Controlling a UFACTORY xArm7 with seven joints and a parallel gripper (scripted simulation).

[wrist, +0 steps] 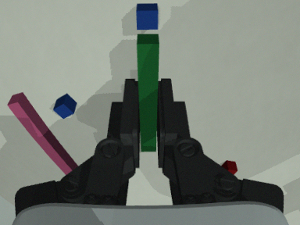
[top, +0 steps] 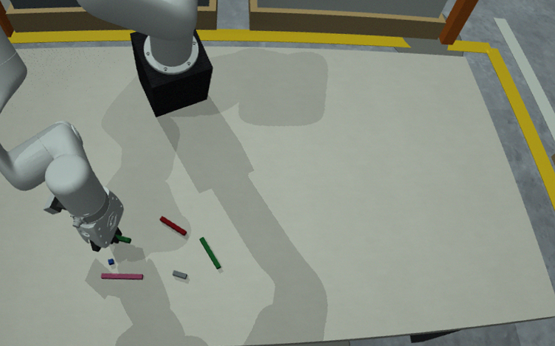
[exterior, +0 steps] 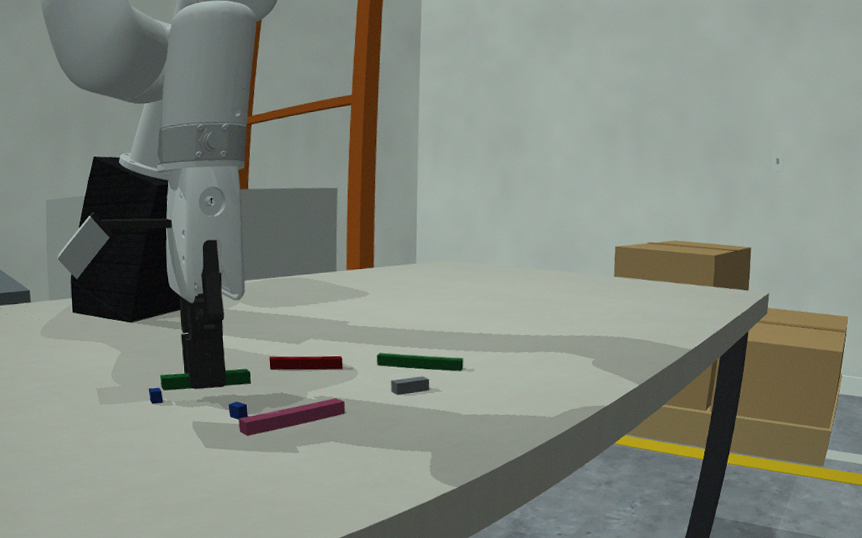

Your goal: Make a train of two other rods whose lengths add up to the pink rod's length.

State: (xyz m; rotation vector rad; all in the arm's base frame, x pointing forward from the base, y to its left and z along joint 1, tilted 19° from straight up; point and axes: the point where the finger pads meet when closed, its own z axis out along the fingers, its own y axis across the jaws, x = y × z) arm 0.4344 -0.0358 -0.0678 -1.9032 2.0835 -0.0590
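My gripper is now 8 cm short of the pink rod, 4 cm to the right of it and 3 cm above it. Also, from my hand: grey rod: 17 cm to the left, 5 cm ahead, 3 cm below; red rod: 12 cm to the left, 5 cm behind, 3 cm below.
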